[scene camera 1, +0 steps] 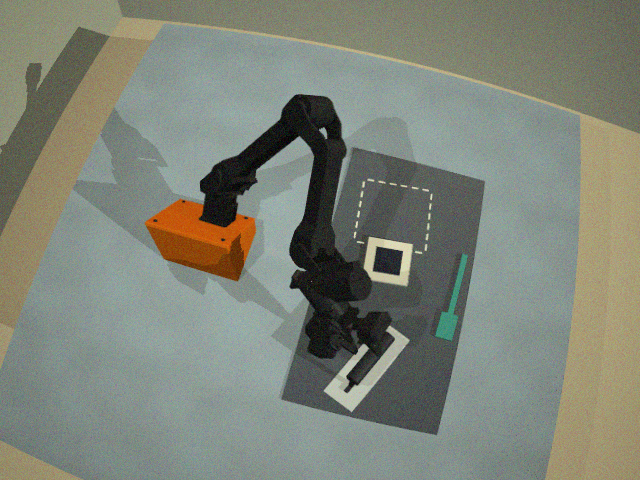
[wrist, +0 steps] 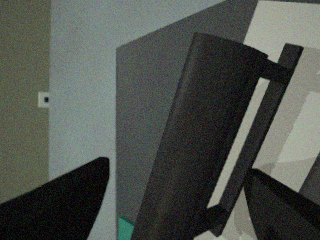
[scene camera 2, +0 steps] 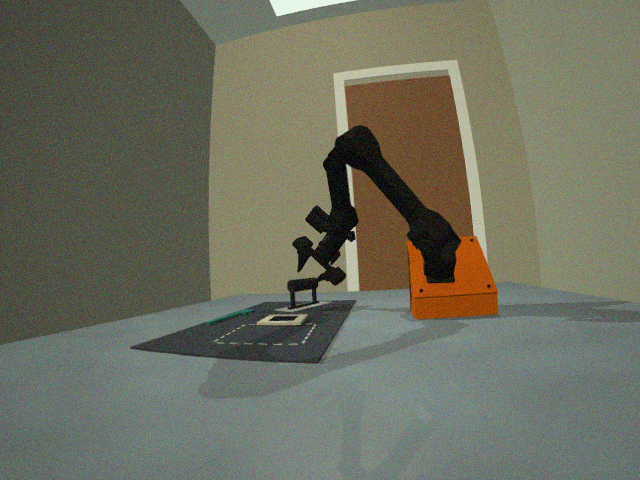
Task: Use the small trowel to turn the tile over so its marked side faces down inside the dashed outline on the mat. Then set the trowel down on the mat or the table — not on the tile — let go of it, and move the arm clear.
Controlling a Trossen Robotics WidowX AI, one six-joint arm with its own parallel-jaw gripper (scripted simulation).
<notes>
The gripper (scene camera 1: 367, 354) is open, with nothing in its grasp. Further things: a tile (scene camera 1: 386, 261), a teal tool (scene camera 1: 445, 330), a trowel (scene camera 1: 358, 376) and a dark mat (scene camera 1: 411, 393).
The trowel shows as well in the wrist view (wrist: 237, 106). The gripper shows as well in the wrist view (wrist: 176, 172) and in scene camera 2 (scene camera 2: 305, 278). The dark mat is seen too in the wrist view (wrist: 148, 69). The wrist view misses the tile: it is out of frame.
</notes>
